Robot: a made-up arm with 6 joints. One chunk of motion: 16 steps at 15 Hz.
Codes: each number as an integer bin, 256 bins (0 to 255) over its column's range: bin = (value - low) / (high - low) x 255, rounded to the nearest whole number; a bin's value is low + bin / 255 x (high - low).
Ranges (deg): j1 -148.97..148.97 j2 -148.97..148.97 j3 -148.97..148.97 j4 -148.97..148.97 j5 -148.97..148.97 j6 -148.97..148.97
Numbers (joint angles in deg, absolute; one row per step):
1: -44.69 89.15 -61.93 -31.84 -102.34 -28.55
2: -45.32 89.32 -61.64 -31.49 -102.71 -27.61
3: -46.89 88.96 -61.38 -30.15 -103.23 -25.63
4: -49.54 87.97 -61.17 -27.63 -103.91 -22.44
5: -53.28 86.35 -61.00 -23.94 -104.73 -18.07
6: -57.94 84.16 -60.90 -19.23 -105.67 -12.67
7: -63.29 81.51 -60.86 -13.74 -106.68 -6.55
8: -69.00 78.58 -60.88 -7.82 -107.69 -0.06
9: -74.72 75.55 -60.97 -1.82 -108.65 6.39
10: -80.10 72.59 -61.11 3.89 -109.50 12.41
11: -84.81 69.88 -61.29 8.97 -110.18 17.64
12: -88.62 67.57 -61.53 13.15 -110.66 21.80
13: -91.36 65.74 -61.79 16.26 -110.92 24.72
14: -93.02 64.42 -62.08 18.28 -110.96 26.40
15: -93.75 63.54 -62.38 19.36 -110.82 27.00
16: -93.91 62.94 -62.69 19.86 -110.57 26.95
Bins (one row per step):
1: 89 204 74 100 40 103
2: 89 204 75 101 40 104
3: 87 204 75 102 39 106
4: 85 203 75 104 39 108
5: 82 201 75 107 38 112
6: 78 200 75 111 37 117
7: 73 197 75 116 36 122
8: 68 195 75 121 35 127
9: 64 192 75 126 35 133
10: 59 190 75 131 34 138
11: 55 187 75 135 33 143
12: 52 185 75 139 33 146
13: 49 184 75 141 33 149
14: 48 183 74 143 33 150
15: 47 182 74 144 33 151
16: 47 181 74 144 33 151

